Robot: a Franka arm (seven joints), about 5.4 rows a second.
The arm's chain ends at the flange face. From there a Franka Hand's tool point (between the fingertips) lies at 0.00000 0.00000 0.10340 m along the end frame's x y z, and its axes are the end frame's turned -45 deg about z.
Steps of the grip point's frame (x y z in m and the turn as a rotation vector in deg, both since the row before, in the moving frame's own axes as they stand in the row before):
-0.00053, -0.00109, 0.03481, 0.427, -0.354, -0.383
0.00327, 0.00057, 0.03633, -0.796, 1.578, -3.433
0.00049, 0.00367, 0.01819, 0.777, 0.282, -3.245
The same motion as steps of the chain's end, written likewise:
-0.00015, -0.00031, 0.03481, 0.052, -0.552, -0.383
-0.00028, -0.00082, 0.03638, 0.553, 1.679, -3.433
0.00361, 0.00358, 0.01820, 0.749, -0.350, -3.245

